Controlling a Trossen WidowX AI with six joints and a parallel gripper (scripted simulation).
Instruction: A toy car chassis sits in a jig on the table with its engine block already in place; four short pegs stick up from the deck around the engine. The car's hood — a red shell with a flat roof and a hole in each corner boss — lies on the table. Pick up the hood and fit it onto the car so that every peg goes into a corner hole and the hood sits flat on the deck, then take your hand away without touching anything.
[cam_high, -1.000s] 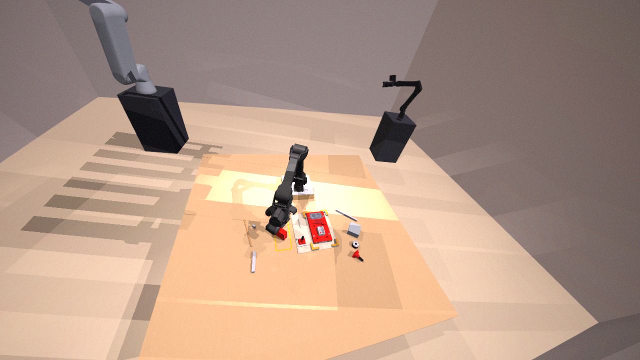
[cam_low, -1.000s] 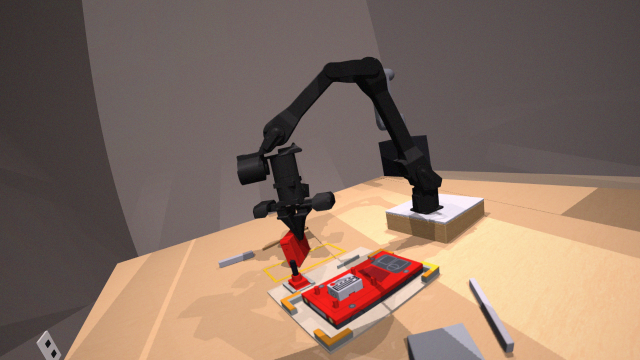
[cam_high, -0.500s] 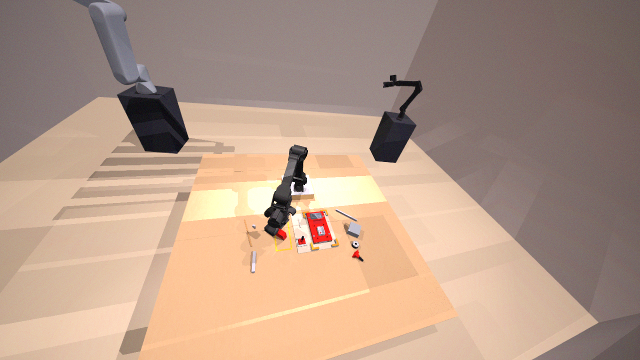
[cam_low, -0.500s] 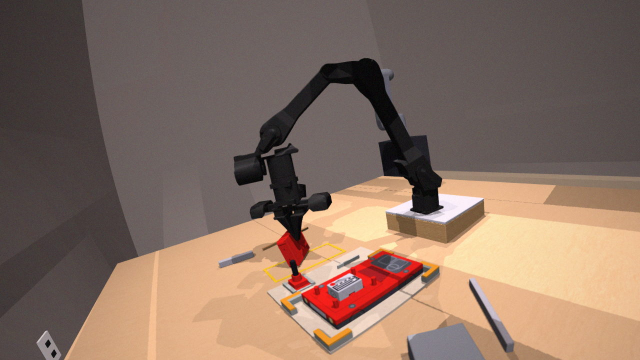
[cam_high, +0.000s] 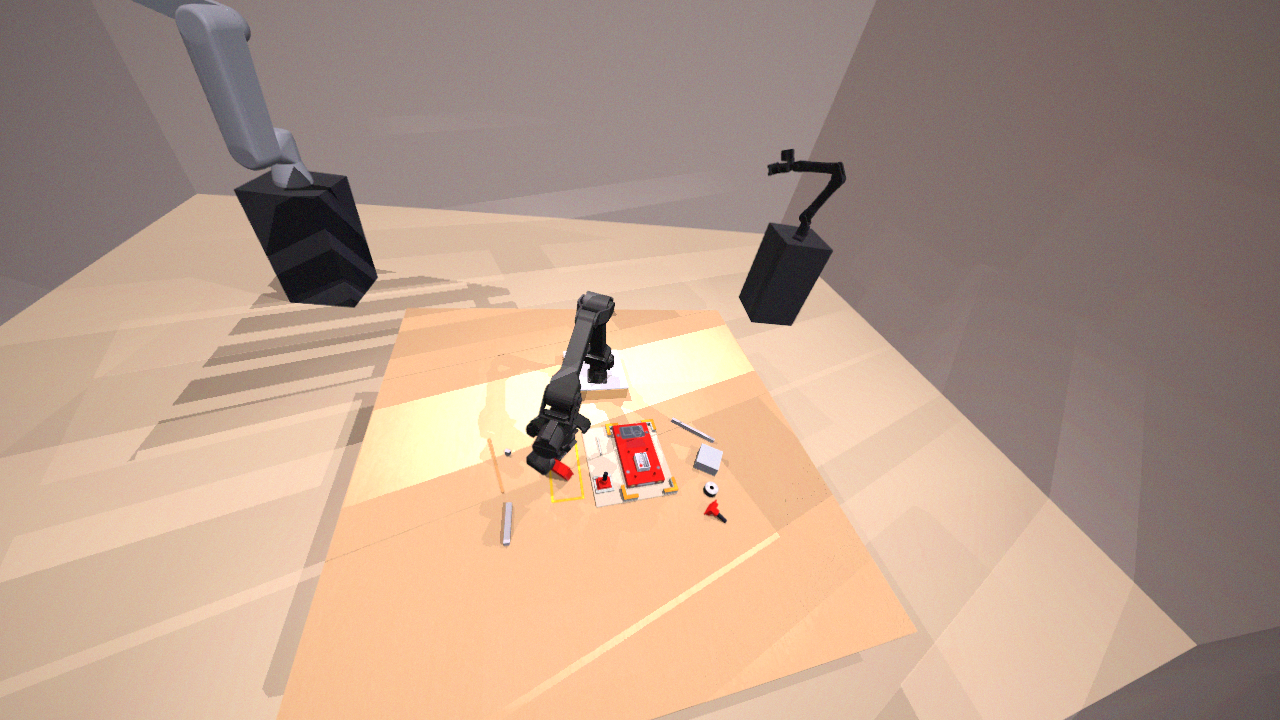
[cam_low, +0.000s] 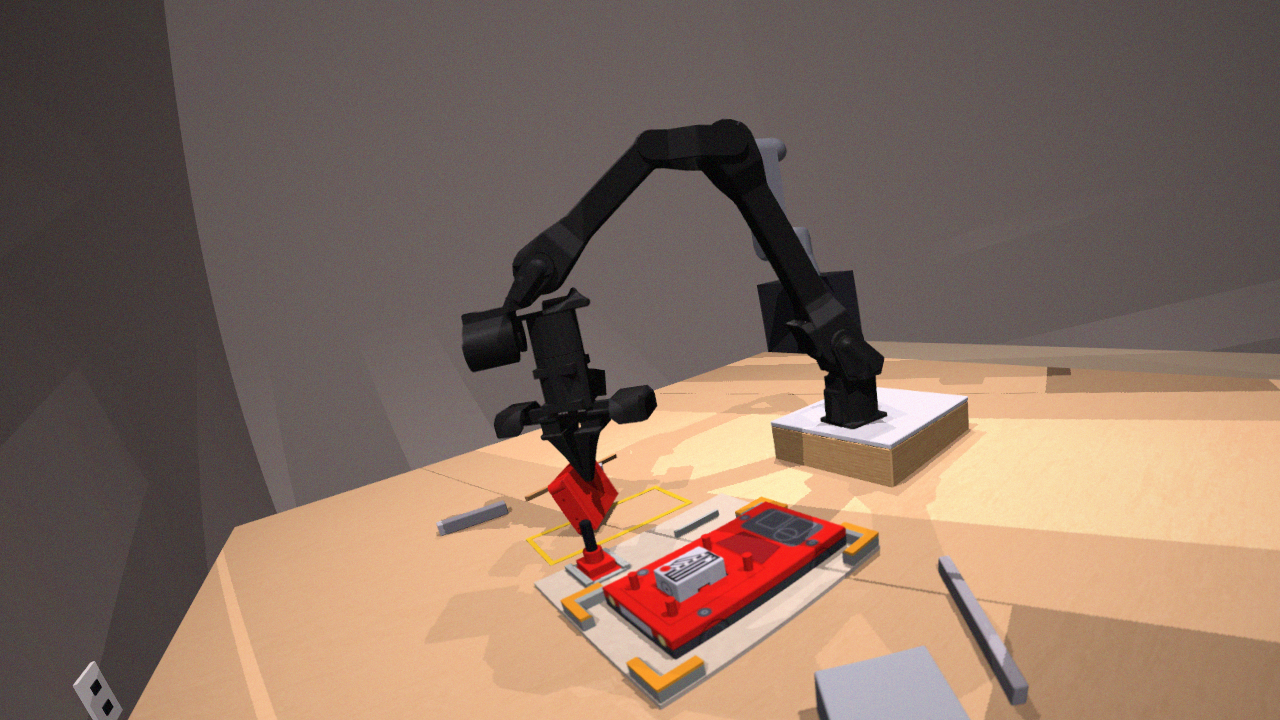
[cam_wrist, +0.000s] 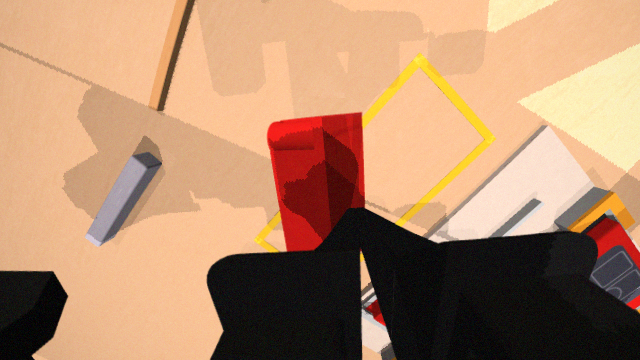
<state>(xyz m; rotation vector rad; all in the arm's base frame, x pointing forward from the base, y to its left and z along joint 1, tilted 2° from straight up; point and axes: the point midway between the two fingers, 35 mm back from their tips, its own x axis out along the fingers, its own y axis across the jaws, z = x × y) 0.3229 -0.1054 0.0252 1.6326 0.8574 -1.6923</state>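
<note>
Right now the red hood is 10 mm to the right of my gripper tip and 10 mm below it. The rest, counted from my gripper tip: thin wooden stick 10 mm behind, 170 mm to the right, 50 mm below; then grey engine block 10 mm behind, 230 mm to the left, 30 mm below.
</note>
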